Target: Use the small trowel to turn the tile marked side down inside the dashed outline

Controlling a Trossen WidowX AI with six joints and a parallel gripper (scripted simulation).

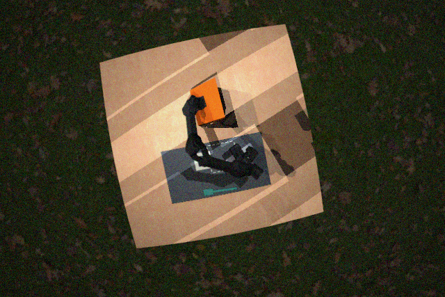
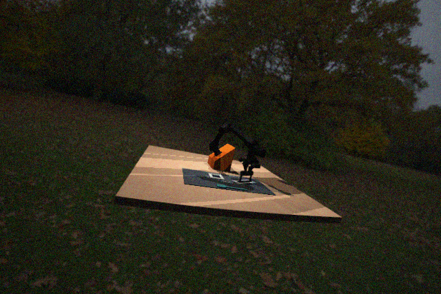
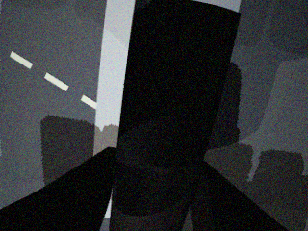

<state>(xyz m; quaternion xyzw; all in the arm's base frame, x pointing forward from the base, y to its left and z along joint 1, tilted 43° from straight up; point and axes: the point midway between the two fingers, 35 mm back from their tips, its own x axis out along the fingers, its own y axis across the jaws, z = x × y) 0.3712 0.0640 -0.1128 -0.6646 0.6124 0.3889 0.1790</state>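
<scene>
The dark grey mat is 2 cm ahead of my gripper tip, 17 cm to the right of it and 9 cm below it. From my gripper tip the other things lie so: teal trowel: 16 cm ahead, 20 cm to the right, 6 cm below; white tile: 5 cm behind, 23 cm to the right, 6 cm below.
</scene>
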